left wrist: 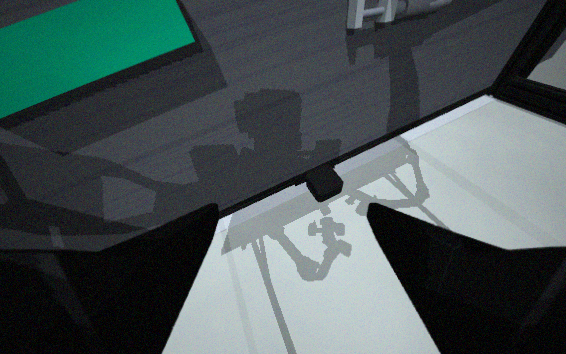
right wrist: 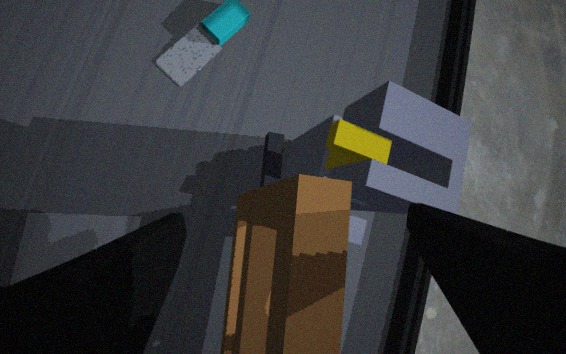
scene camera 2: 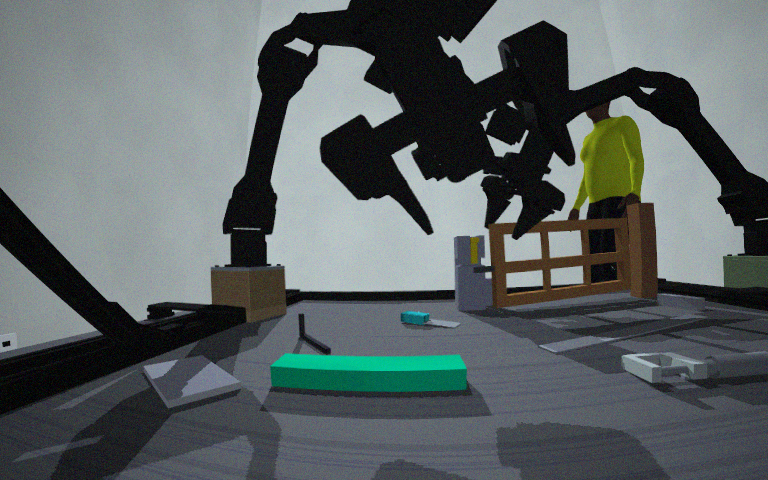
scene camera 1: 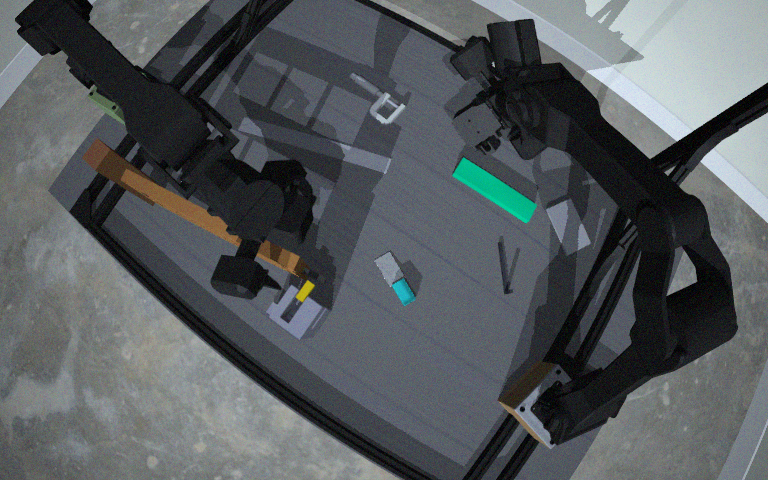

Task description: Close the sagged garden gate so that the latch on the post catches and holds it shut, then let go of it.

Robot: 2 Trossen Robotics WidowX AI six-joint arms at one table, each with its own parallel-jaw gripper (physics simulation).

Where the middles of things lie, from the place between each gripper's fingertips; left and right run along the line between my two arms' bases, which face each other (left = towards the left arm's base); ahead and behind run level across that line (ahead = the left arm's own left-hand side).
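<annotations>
From my right hand: yellow latch [right wrist: 349, 143], 20 mm ahead, 40 mm to the left, 30 mm below; brown wooden gate [scene camera 2: 499, 268], 30 mm ahead, 130 mm to the right, 50 mm below; grey latch post [scene camera 1: 302, 319], 60 mm ahead, 40 mm to the left, 70 mm below; cyan-tipped scraper [scene camera 1: 387, 265], 80 mm behind, 130 mm to the left, 130 mm below.
Grey clamp [scene camera 2: 645, 365]: my left hand 6 cm short of it, 19 cm to the left of it, 13 cm above it. Counted from my left hand: grey latch post, 5 cm to the right, 45 cm ahead, 7 cm below; yellow latch, 5 cm to the right, 42 cm ahead, 3 cm below; cyan-tipped scraper, 4 cm to the left, 31 cm ahead, 13 cm below.
</annotations>
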